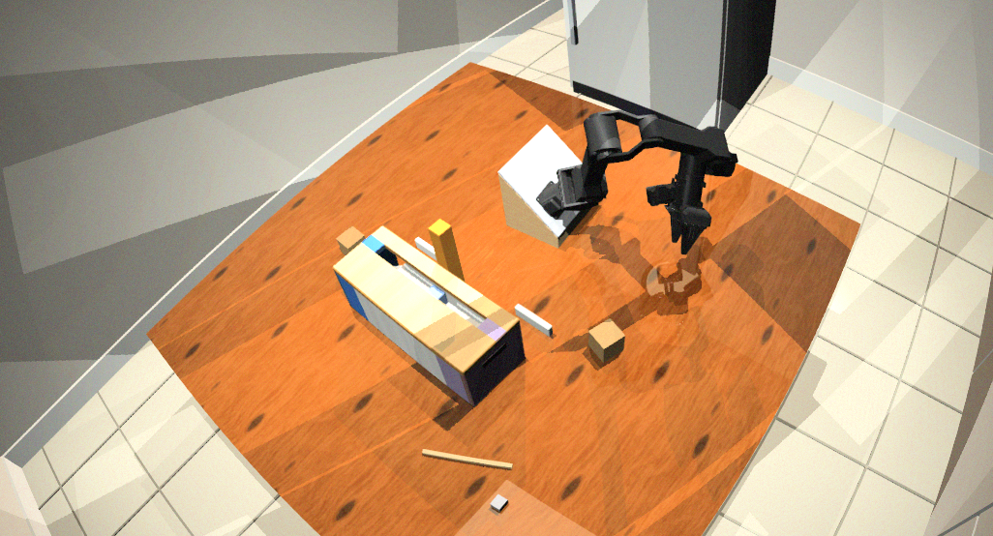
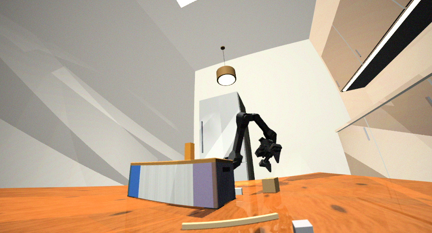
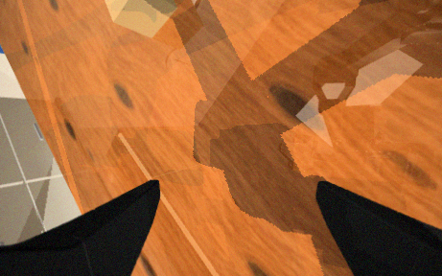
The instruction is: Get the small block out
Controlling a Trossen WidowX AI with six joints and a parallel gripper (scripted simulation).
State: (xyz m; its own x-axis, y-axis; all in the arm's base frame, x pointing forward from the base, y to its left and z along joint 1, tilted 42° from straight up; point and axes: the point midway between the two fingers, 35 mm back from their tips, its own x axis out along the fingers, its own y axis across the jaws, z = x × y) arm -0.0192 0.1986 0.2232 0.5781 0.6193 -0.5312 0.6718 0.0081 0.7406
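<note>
My gripper tip is 36 cm to the left of the blue block and 34 cm short of it. Also, from my gripper tip: box (37 cm to the right, 33 cm ahead, 2 cm below); then yellow bar (37 cm to the right, 27 cm ahead, 2 cm above); then thin stick (56 cm ahead, 14 cm to the right, 8 cm below).
</note>
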